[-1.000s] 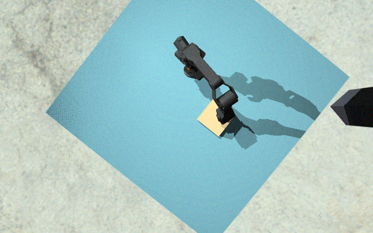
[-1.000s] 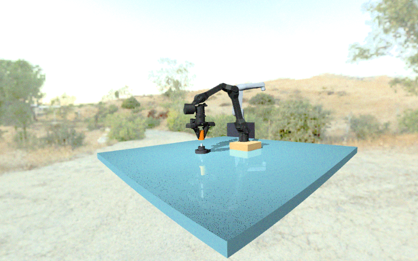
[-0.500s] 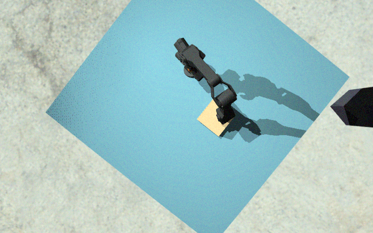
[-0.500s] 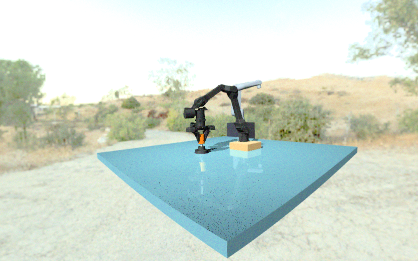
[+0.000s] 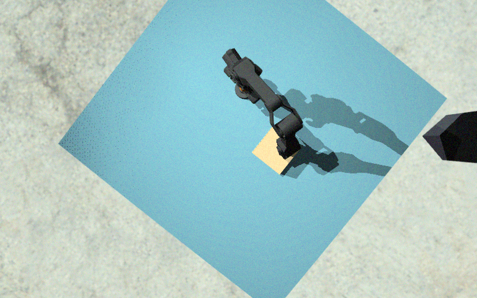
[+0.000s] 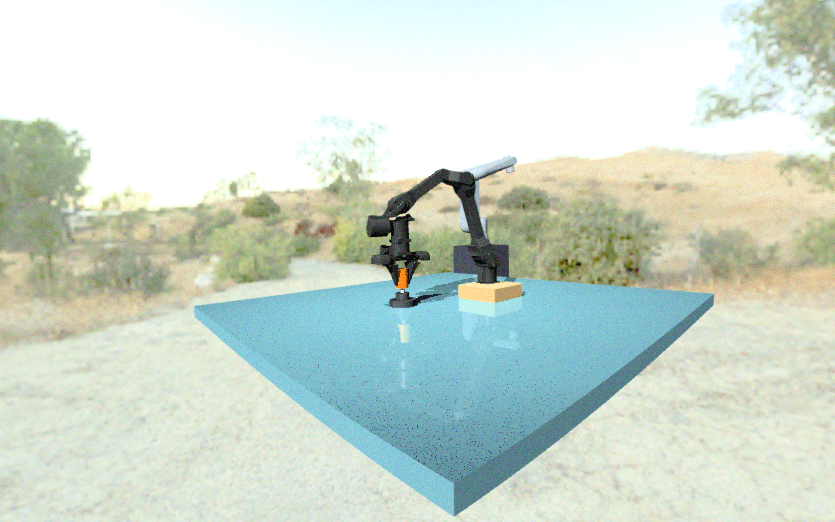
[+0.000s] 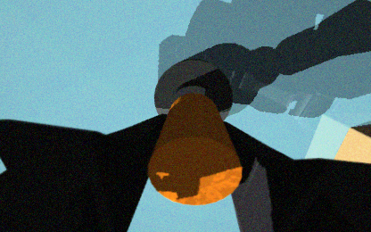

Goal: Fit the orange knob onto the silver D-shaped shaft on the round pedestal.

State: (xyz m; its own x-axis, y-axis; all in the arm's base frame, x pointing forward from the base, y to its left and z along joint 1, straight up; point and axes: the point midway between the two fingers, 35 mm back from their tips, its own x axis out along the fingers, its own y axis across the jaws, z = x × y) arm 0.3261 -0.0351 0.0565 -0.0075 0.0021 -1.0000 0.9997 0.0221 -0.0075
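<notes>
My gripper tip is now 4 cm above the round dark pedestal. Also, from my gripper tip: orange knob (3 cm above).
</notes>
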